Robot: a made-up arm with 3 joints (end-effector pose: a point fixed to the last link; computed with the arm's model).
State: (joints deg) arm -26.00 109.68 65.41
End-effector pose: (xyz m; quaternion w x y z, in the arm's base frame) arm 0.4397 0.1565 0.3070 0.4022 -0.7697 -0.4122 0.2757
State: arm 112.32 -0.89 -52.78
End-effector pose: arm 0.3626 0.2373 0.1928 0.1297 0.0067 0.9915 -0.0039
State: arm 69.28 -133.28 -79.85
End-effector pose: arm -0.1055 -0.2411 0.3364 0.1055 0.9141 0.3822 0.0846
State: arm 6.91 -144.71 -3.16
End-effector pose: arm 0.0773 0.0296 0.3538 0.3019 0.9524 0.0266 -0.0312
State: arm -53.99 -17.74 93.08
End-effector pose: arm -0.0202 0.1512 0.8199 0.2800 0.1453 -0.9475 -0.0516
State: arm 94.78 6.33 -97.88
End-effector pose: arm 0.6111 0.2924 0.2836 0.1101 0.0552 -0.9924 0.0015
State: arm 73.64 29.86 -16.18
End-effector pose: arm 0.0449 0.2180 0.1698 0.6843 -0.2259 0.6822 0.1238
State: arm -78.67 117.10 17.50
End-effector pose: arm -0.0027 -0.0018 0.3158 0.3485 -0.7344 -0.3883 -0.4341
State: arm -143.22 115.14 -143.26
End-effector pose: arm 0.1732 0.6942 0.3498 0.5363 0.6762 0.0002 -0.5051
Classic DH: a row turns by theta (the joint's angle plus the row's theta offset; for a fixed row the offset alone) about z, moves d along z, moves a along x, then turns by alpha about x. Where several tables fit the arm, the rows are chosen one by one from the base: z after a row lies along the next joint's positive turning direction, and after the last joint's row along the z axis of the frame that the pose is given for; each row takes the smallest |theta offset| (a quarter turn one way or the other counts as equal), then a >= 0, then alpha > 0; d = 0 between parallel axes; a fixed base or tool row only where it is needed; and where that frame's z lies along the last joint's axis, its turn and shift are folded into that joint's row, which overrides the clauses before.
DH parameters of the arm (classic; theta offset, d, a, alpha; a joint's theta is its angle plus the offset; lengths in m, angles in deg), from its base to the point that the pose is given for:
base (fixed): 0 0.12 0 -90
joint 1: -90 0.11 0.13 90
joint 2: 0 -0.16 0.34 90
joint 3: 90 -0.13 0.09 90
tool (fixed): 180 -0.39 0 0

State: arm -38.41 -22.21 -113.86
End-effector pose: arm -0.5705 0.0111 0.5816 0.7761 0.0462 0.6004 0.1870
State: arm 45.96 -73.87 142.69
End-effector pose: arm 0.6275 -0.4261 0.0758 0.5311 -0.0453 -0.5974 -0.5992
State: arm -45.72 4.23 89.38
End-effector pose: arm 0.1216 0.2578 0.7682 0.3816 -0.0343 -0.9236 0.0137
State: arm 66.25 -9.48 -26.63
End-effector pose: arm 0.1289 0.2330 0.2808 0.6868 0.0777 0.7222 -0.0280
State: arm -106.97 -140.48 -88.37
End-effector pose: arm 0.1734 -0.2568 -0.0701 0.3336 -0.1256 -0.0546 0.9327
